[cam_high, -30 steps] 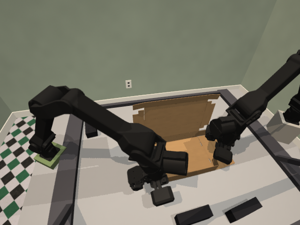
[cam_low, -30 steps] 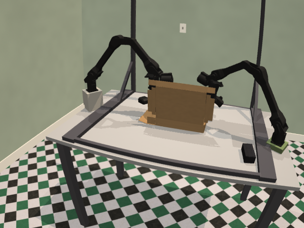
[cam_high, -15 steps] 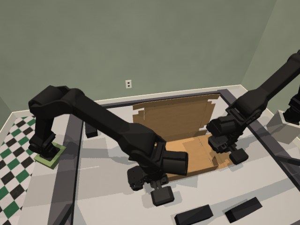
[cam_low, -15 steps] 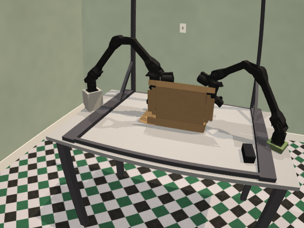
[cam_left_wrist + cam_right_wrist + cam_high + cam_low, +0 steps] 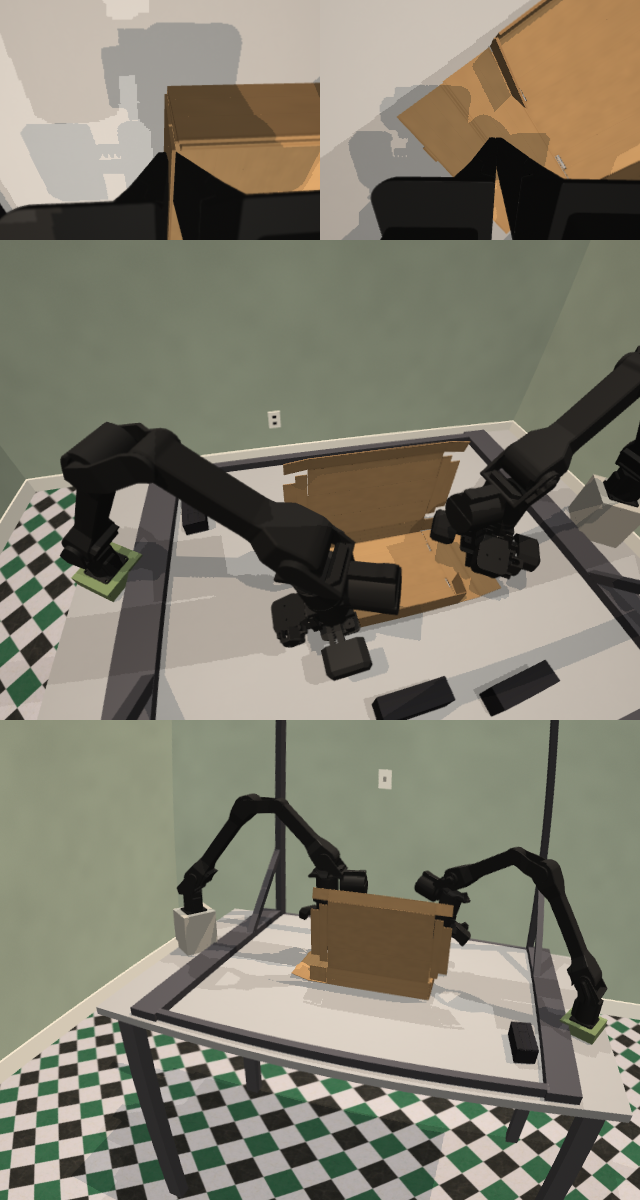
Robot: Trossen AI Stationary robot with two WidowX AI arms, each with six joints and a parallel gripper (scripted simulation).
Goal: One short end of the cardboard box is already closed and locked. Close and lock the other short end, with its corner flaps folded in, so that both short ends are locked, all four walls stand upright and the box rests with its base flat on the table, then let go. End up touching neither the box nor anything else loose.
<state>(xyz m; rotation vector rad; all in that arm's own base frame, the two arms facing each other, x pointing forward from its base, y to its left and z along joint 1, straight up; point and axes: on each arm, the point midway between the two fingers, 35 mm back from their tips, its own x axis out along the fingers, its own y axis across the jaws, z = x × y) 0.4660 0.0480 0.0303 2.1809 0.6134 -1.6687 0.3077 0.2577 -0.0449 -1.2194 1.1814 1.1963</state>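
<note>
Now: the corner flap 4 cm behind my right hand, 3 cm to the left of it and 5 cm below it.
</note>
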